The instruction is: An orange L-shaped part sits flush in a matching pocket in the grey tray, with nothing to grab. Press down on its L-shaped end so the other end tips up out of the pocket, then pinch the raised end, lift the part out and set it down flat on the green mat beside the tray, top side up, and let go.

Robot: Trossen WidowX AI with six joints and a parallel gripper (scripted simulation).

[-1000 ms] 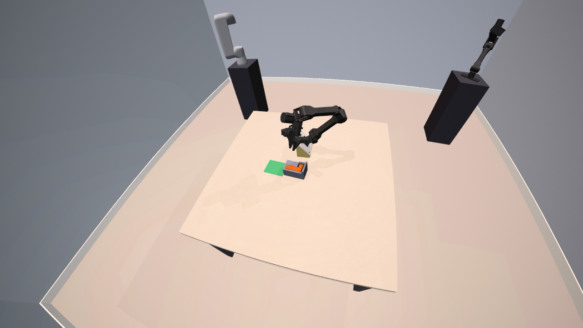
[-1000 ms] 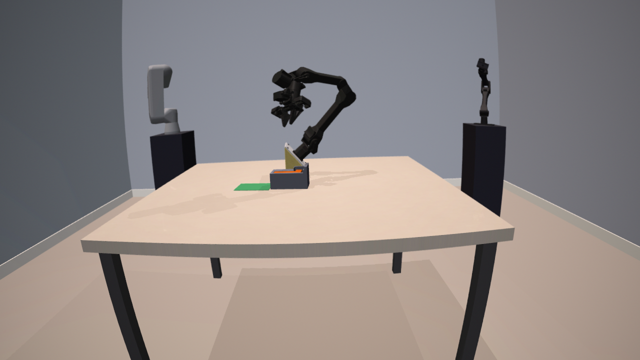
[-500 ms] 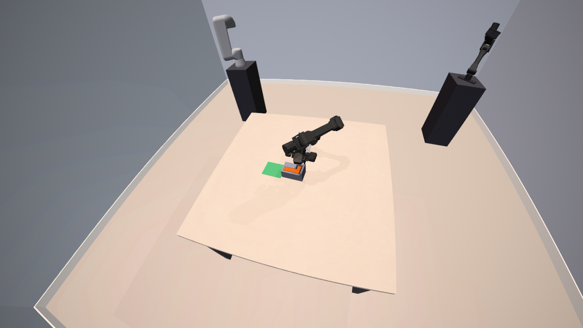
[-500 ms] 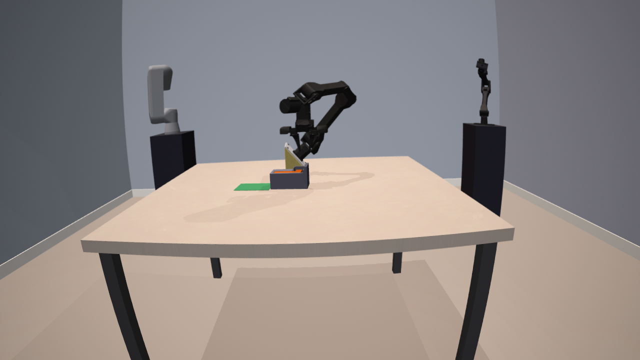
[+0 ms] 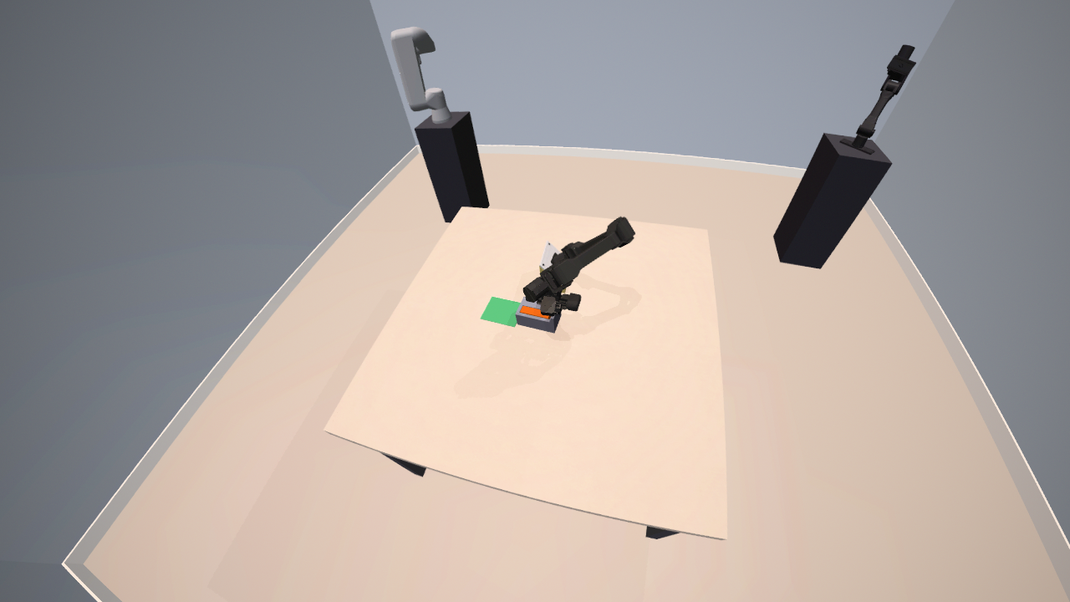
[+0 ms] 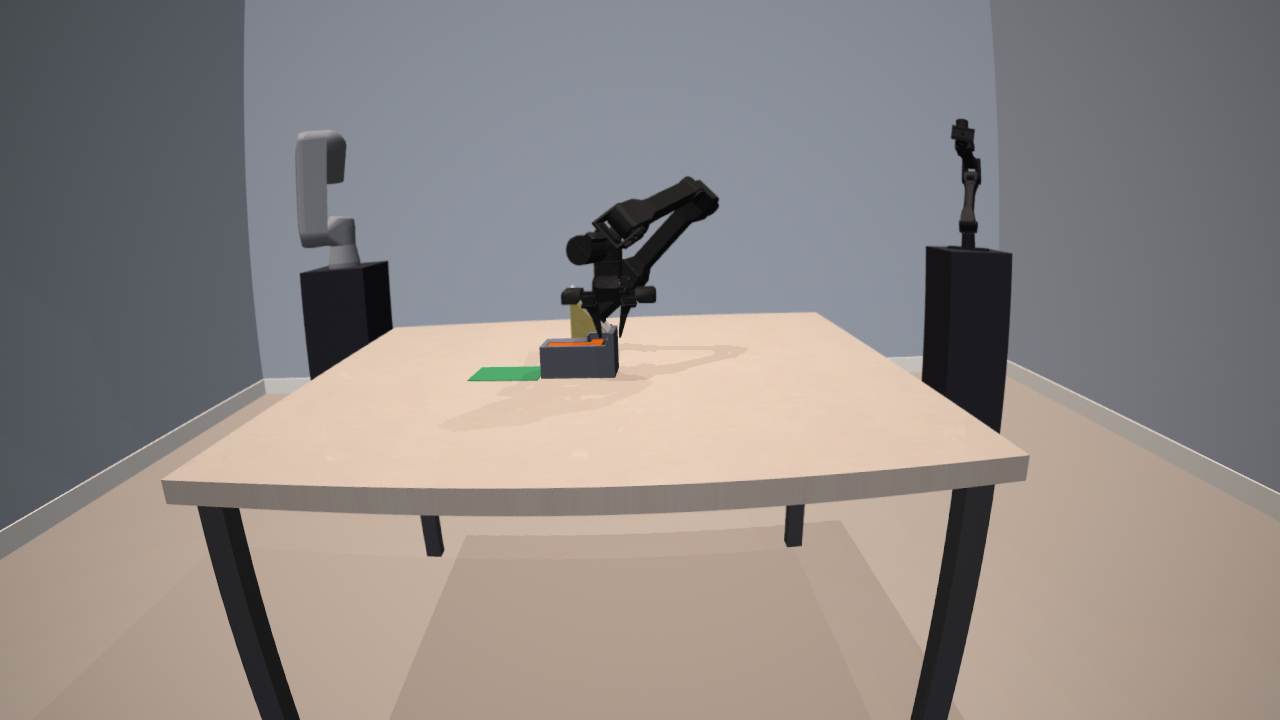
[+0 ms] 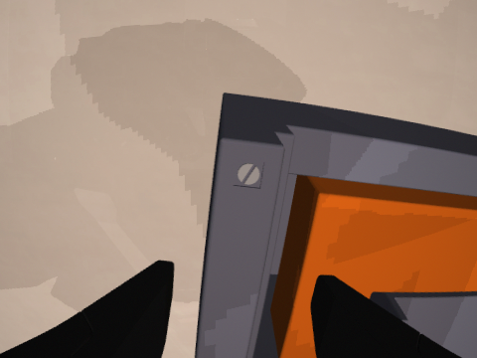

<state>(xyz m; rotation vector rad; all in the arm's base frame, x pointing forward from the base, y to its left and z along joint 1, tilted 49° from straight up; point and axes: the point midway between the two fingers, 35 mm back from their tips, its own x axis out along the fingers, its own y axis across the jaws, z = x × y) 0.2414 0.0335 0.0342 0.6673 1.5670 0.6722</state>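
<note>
My gripper tip is 1 cm past the orange L-shaped part, 6 cm to the left of it and 2 cm above it. The rest, counted from my gripper tip: green mat 2 cm behind, 22 cm to the right, 9 cm below.
</note>
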